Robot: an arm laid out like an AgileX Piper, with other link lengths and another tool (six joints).
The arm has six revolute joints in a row. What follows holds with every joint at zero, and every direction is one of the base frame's. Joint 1 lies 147.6 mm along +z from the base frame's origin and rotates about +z. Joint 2 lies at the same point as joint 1 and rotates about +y. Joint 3 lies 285.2 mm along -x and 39 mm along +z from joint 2 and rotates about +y. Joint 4 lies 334.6 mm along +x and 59 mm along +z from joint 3 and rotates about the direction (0.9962, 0, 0.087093). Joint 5 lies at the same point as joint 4 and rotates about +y. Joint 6 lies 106.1 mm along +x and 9.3 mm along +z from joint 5 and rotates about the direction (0.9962, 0, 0.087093). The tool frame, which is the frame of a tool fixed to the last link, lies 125.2 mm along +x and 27 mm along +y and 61.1 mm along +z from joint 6; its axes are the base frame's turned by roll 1.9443, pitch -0.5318 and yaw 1.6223 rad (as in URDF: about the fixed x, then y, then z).
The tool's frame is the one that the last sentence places.
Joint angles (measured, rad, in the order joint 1, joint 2, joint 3, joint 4, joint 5, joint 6), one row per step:
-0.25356, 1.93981, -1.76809, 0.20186, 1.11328, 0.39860
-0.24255, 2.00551, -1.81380, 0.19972, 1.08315, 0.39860
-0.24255, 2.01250, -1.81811, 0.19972, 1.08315, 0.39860
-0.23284, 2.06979, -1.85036, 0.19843, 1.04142, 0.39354
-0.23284, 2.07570, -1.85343, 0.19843, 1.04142, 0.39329
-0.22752, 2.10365, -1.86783, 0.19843, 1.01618, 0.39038
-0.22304, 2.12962, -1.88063, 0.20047, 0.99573, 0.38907
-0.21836, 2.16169, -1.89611, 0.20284, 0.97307, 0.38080
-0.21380, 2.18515, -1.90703, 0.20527, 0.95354, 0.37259
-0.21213, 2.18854, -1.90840, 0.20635, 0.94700, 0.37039
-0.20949, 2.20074, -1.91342, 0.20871, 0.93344, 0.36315
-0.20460, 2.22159, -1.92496, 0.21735, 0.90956, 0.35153
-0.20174, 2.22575, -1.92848, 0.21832, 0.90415, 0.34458
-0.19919, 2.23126, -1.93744, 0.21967, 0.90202, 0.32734
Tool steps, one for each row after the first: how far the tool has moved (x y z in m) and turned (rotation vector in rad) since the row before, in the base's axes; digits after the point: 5 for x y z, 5 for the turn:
0.01864, 0.00103, -0.01525, -0.00496, -0.00858, 0.00523
0.00112, -0.00028, -0.00238, 0.00064, 0.00260, 0.00000
0.01696, 0.00101, -0.01568, -0.00802, -0.01528, 0.00627
0.00076, -0.00017, -0.00238, 0.00055, 0.00274, 0.00023
0.00867, 0.00087, -0.00788, -0.00446, -0.01096, 0.00303
0.00723, 0.00111, -0.00810, -0.00074, -0.00711, 0.00134
0.00808, 0.00146, -0.01068, -0.00329, -0.00643, 0.00723
0.00633, 0.00192, -0.00767, -0.00340, -0.00739, 0.00757
0.00166, 0.00086, -0.00064, -0.00112, -0.00462, 0.00212
0.00376, 0.00131, -0.00379, -0.00280, -0.00686, 0.00588
0.00728, 0.00295, -0.00479, -0.00094, -0.01614, 0.00848
0.00200, 0.00194, -0.00026, -0.00350, -0.00523, 0.00763
0.00261, 0.00238, 0.00109, -0.00804, -0.00701, 0.01695

